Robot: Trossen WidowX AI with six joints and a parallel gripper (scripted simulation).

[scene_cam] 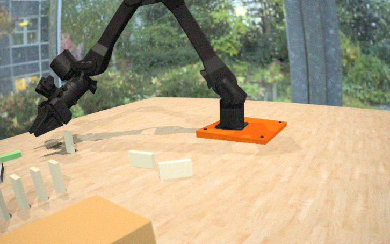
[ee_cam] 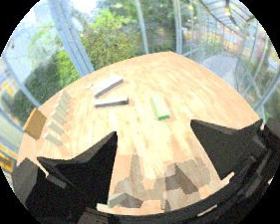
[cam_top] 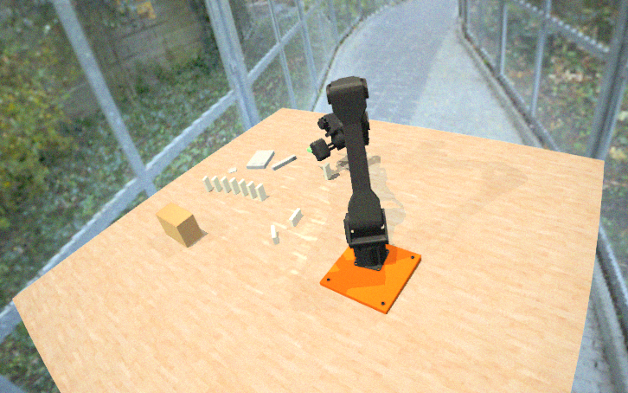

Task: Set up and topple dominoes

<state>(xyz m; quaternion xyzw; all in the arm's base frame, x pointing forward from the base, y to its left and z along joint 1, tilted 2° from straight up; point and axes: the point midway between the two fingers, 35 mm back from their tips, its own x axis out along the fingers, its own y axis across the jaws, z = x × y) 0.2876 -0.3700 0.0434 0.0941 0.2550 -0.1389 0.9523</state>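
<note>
Right now the green block is 6 cm ahead of my gripper tip, 4 cm to the right of it and 4 cm below it. Round my gripper tip: grey bar: 14 cm ahead, 5 cm to the left, 4 cm below; then tan box: 24 cm ahead, 46 cm to the left, 1 cm below; then flat pale plate: 24 cm ahead, 5 cm to the left, 4 cm below.
</note>
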